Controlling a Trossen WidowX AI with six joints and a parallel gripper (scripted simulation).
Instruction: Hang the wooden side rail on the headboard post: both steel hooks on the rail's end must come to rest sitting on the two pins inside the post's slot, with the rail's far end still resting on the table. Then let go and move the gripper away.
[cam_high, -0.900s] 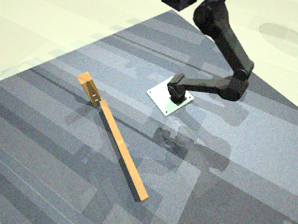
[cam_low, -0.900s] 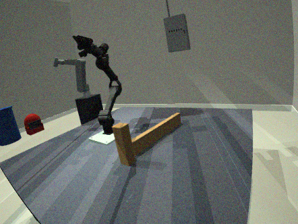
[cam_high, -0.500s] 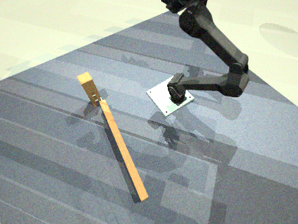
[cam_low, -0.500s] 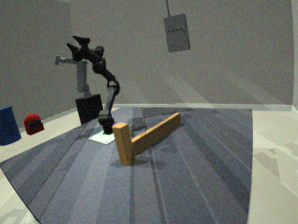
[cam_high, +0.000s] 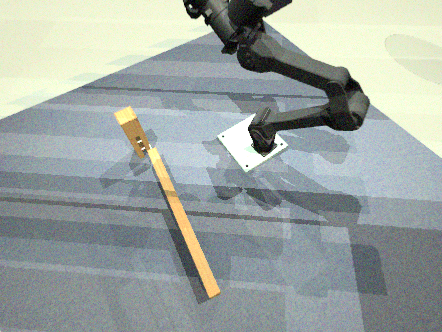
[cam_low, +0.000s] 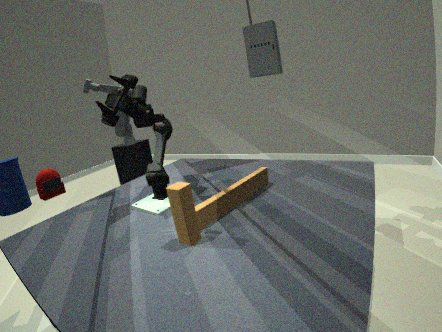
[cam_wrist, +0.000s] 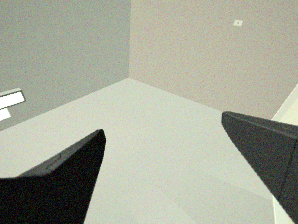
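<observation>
The headboard post lies 410 mm below my gripper tip and 230 mm ahead of it.
</observation>
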